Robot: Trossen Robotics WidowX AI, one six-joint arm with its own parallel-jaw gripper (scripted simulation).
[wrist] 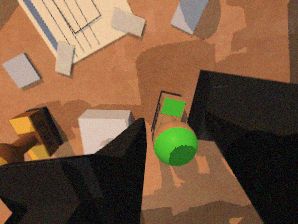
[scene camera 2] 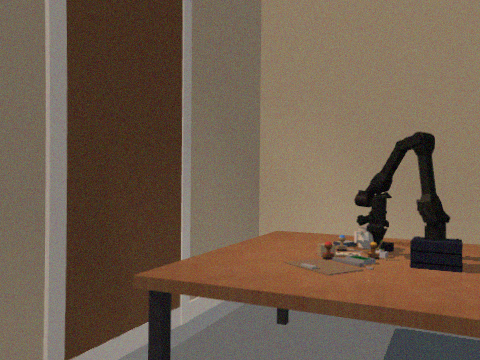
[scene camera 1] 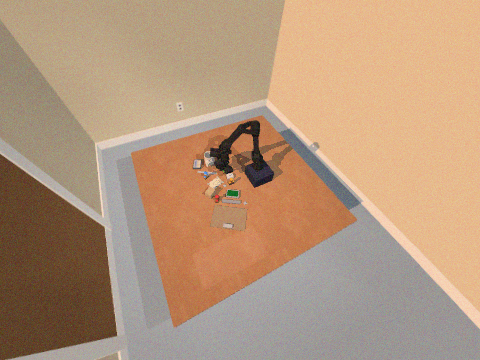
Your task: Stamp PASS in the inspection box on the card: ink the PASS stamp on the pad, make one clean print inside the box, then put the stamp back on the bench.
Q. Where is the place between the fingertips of my gripper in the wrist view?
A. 174,119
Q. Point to a white block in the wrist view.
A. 97,127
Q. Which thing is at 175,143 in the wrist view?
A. A green-knobbed stamp.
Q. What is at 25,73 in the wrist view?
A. A small grey tile.
